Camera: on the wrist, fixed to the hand. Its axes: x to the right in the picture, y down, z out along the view.
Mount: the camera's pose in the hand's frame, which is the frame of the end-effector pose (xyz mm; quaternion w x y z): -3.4 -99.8 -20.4 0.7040 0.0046 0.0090 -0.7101
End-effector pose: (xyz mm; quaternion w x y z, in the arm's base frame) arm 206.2 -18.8 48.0 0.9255 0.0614 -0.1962 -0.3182
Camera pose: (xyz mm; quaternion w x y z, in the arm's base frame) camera 155.6 -95.8 4.4 0.4271 0.1897 -0.0877 -0.8797
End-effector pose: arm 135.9 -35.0 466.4 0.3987 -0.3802 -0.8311 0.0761
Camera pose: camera 94.9 -110.8 520.9 0.3440 0.3237 -0.8511 -0.2291
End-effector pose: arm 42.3 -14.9 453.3 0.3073 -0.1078 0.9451 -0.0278
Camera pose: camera 51.6 -111.8 483.6 0.1886 -0.7453 0.5914 -0.2431
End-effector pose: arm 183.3 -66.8 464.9 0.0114 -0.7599 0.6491 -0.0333
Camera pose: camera 279.8 -47.2 491.2 0.0180 0.9956 0.0827 0.0414
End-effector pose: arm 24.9 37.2 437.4 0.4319 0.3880 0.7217 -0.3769
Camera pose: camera -69.1 12.9 468.4 0.0281 -0.2340 0.7858 -0.5719
